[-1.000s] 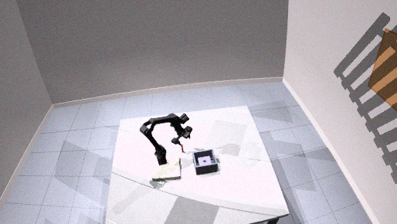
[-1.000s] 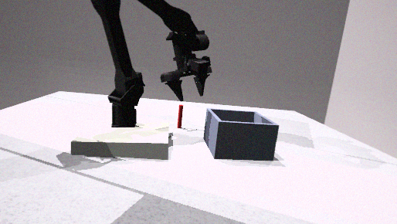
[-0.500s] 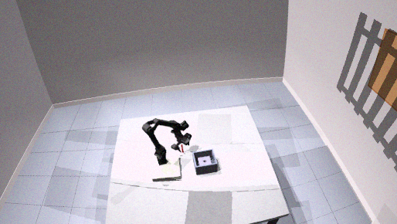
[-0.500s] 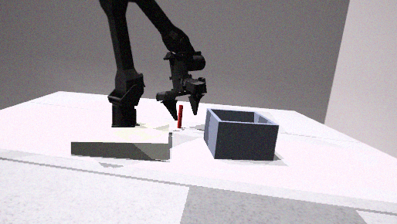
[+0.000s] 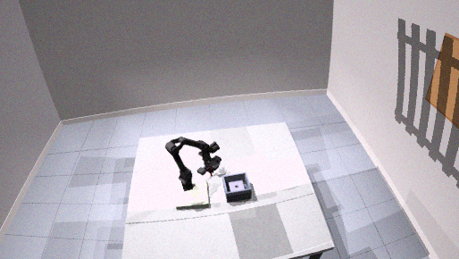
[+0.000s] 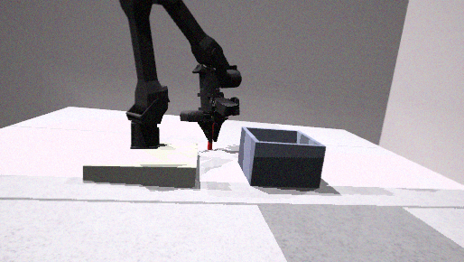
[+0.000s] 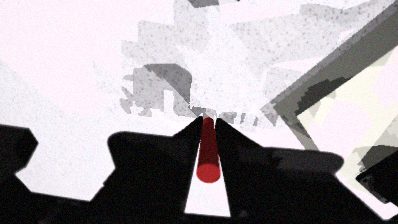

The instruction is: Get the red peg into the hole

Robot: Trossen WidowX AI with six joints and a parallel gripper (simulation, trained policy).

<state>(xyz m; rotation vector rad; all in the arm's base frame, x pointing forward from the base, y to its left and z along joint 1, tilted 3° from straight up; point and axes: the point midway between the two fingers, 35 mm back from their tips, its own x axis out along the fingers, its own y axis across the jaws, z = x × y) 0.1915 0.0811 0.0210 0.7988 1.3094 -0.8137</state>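
The plate is 120 mm ahead of my gripper tip, 200 mm to the right of it and 20 mm above it. Round my gripper tip: red peg 10 mm behind, 10 mm to the left, 10 mm above; dark box 120 mm ahead, 200 mm to the right.
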